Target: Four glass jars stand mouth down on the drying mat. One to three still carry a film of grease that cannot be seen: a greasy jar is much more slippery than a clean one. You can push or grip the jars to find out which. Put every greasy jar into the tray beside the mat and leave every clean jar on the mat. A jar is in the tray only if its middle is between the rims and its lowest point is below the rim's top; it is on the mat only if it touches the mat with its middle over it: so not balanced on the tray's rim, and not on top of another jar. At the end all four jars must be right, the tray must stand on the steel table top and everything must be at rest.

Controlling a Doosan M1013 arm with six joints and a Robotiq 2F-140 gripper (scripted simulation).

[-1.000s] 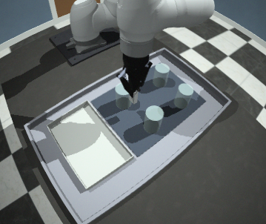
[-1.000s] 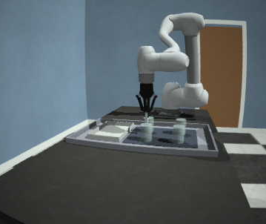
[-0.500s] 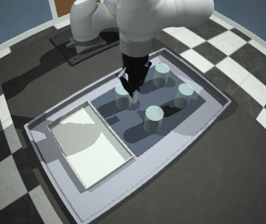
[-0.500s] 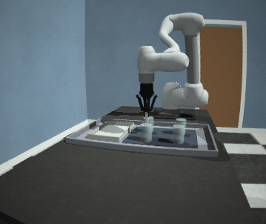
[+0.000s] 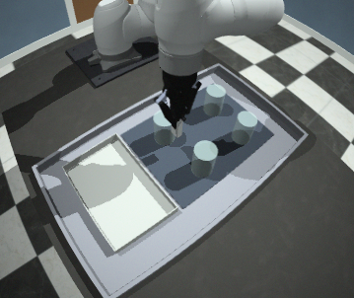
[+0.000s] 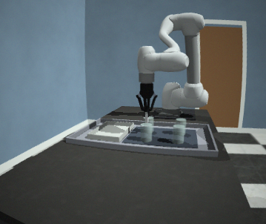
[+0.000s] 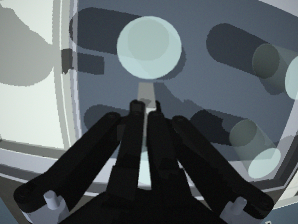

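Right now the steel table top is 2 cm ahead of my hand and 11 cm below it. From my hand the other things lie so: tray (4 cm ahead, 22 cm to the right, 10 cm below); drying mat (1 cm behind, 10 cm to the left, 11 cm below).
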